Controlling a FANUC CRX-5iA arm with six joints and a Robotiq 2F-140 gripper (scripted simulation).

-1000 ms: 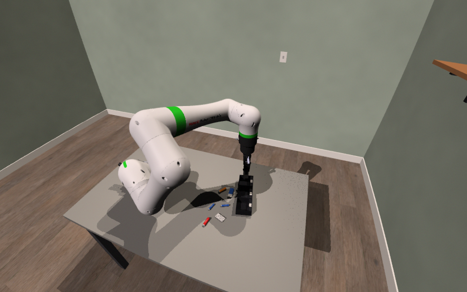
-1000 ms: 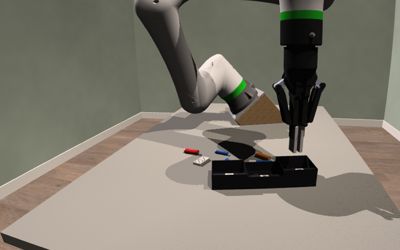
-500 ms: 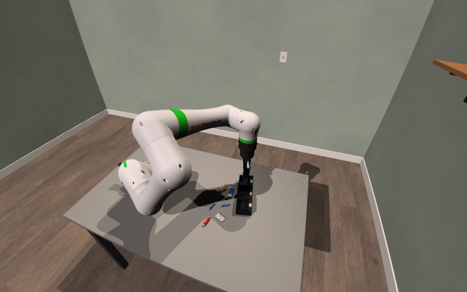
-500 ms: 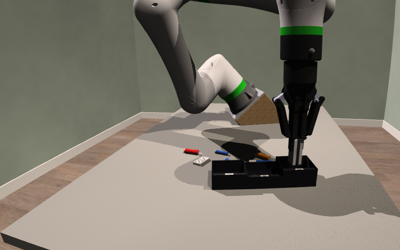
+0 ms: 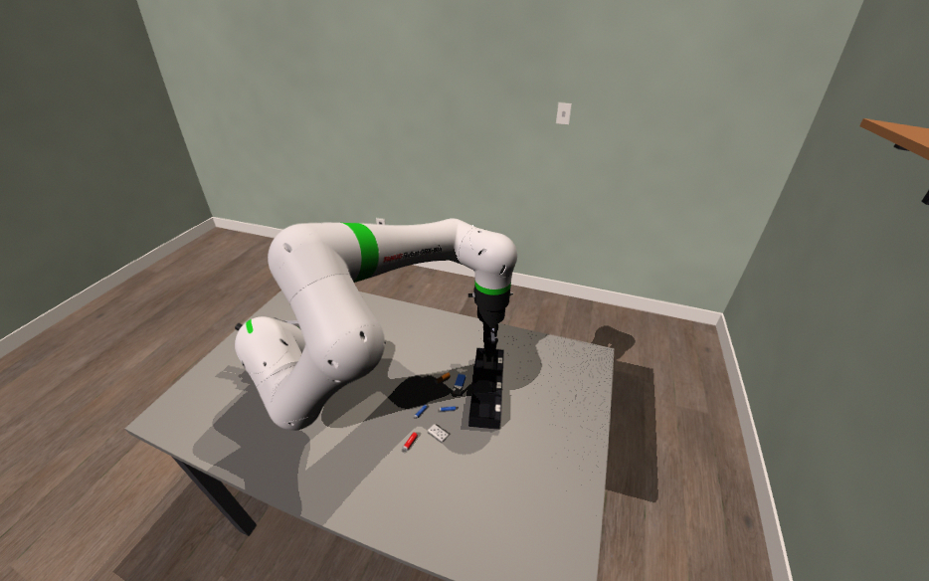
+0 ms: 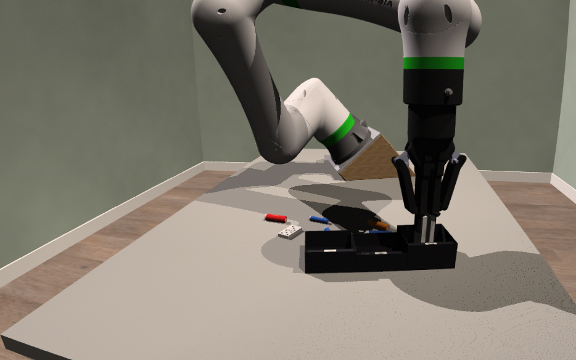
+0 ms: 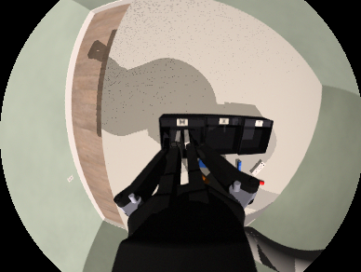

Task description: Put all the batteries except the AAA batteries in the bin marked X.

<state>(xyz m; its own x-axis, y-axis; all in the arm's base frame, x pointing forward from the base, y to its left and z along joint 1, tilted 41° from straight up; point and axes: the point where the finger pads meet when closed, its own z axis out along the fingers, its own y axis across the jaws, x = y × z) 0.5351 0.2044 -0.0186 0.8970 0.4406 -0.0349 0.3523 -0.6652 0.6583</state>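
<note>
Right now my hand is 120 mm past the orange battery, 80 mm to the left of it and 40 mm above it. The rest, counted from my hand: white dotted tile (260 mm to the right, 70 mm behind, 40 mm below); blue-and-white block battery (90 mm to the right, 60 mm behind, 40 mm below); bin (80 mm to the right, 30 mm below, 20 mm ahead).
</note>
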